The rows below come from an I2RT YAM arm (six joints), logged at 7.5 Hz.
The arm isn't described. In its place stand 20 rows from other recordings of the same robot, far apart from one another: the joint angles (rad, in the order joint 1, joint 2, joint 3, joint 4, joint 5, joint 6), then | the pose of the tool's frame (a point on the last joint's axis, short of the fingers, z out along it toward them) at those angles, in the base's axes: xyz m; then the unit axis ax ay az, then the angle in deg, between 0 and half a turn.
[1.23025, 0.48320, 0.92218, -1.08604, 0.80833, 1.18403] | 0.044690 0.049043 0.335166 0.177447 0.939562 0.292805 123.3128
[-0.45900, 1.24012, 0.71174, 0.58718, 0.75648, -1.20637] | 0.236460 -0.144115 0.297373 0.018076 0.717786 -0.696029 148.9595
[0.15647, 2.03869, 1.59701, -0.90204, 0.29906, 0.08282] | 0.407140 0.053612 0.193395 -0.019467 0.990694 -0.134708 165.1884
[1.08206, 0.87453, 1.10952, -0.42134, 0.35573, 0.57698] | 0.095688 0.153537 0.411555 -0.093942 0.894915 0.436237 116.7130
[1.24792, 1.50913, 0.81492, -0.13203, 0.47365, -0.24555] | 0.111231 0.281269 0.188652 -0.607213 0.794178 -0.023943 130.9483
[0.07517, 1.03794, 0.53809, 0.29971, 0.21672, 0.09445] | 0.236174 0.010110 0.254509 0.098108 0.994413 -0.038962 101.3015
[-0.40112, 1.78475, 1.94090, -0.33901, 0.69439, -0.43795] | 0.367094 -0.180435 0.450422 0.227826 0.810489 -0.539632 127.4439
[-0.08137, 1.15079, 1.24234, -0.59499, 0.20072, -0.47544] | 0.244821 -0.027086 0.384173 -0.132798 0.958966 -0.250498 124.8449
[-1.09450, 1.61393, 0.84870, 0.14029, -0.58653, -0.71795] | 0.170511 -0.287529 0.190177 0.034200 0.977263 -0.209256 123.7365
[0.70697, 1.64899, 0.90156, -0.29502, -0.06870, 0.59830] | 0.238911 0.207310 0.159579 -0.062451 0.980155 0.188139 158.4218
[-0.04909, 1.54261, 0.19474, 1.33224, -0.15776, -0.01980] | 0.234377 -0.005915 0.150019 -0.062911 0.997008 0.044912 91.0020
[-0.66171, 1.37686, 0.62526, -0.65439, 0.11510, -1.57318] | 0.160822 -0.130438 0.141218 0.433704 -0.895601 0.098991 178.2189
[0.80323, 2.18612, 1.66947, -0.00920, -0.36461, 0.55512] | 0.343484 0.374240 0.206388 -0.203560 0.870094 0.448886 147.1018
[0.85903, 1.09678, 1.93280, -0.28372, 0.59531, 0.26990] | 0.085212 0.068222 0.624690 0.175940 0.834392 0.522337 77.1631
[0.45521, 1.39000, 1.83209, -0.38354, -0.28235, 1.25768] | 0.243810 0.130388 0.538578 0.186549 0.725543 0.662410 132.9778
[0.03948, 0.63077, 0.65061, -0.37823, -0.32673, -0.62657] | 0.150864 0.017394 0.296265 -0.431699 0.901016 -0.042501 109.5495
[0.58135, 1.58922, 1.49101, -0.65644, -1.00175, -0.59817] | 0.269723 0.213121 0.349312 -0.647548 0.601600 0.467717 138.8064
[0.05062, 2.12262, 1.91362, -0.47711, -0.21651, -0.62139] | 0.493652 0.032668 0.277269 -0.377656 0.925491 -0.029009 128.3238
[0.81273, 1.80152, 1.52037, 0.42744, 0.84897, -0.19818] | 0.314266 0.293067 0.374387 -0.023174 0.997197 -0.071140 84.7374
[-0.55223, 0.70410, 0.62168, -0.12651, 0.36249, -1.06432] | 0.140526 -0.101417 0.301775 -0.088635 0.812597 -0.576046 141.8941
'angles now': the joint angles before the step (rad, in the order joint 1, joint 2, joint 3, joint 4, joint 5, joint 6). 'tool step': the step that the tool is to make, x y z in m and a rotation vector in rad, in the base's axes. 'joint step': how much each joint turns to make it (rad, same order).
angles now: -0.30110 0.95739 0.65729 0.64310 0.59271 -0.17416
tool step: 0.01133 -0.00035 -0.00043 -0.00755 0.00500 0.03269
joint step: 0.01011 0.04916 0.01901 0.02796 -0.02419 -0.00072
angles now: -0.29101 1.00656 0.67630 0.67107 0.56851 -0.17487
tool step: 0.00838 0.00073 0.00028 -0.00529 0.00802 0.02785
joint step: 0.01079 0.03325 0.01782 0.01002 -0.01852 -0.00149
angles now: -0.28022 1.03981 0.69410 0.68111 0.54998 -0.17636
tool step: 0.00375 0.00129 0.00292 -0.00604 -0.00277 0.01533
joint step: 0.00850 0.01360 0.01559 0.00384 -0.00812 -0.00293
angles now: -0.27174 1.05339 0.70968 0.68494 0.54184 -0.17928
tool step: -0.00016 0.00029 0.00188 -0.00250 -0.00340 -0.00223
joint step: 0.00136 -0.00069 0.00507 -0.00023 0.00287 -0.00306
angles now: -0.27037 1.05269 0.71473 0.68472 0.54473 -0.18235
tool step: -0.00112 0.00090 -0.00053 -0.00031 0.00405 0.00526
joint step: 0.00193 -0.00708 -0.00411 -0.00668 -0.00360 -0.00020
